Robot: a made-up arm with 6 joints.
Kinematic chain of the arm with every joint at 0, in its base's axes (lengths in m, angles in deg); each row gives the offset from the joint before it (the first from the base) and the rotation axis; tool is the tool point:
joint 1: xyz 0 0 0.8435 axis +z
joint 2: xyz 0.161 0 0 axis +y
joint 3: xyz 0 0 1.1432 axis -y
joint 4: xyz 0 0 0.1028 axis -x
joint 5: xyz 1.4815 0 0 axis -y
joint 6: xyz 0.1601 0 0 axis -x
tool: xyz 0 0 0
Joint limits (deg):
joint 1: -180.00..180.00
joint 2: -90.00..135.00
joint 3: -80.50..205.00
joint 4: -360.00..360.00
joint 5: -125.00..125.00
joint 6: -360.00..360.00
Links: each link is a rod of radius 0.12 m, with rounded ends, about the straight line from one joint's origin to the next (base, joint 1, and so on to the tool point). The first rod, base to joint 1, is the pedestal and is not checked.
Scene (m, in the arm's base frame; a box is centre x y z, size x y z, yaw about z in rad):
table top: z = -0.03
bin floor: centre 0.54 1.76 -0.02 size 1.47 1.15 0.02 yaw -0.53
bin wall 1: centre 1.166 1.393 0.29 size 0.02 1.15 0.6 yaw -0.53
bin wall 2: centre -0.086 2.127 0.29 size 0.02 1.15 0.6 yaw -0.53
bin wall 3: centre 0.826 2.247 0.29 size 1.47 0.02 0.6 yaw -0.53
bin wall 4: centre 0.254 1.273 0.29 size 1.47 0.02 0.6 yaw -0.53
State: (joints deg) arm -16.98 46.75 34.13 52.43 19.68 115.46
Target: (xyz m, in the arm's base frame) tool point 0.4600 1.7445 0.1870
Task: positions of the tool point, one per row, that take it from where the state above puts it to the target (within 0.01 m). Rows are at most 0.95 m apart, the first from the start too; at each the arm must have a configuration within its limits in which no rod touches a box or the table.
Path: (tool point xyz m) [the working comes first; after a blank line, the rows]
Joints at the target: 73.43 47.74 -18.01 56.26 25.14 115.46
Straight joint move there: touches bin wall 1.

1: 2.5104 -0.0971 1.6734
2: 2.3271 0.4748 1.9291
3: 1.9964 0.9397 2.1647
4: 1.5675 1.2593 2.3747
5: 1.4264 1.7550 1.5938
6: 0.9866 1.9421 0.8166
7: 0.4601 1.7445 0.1871

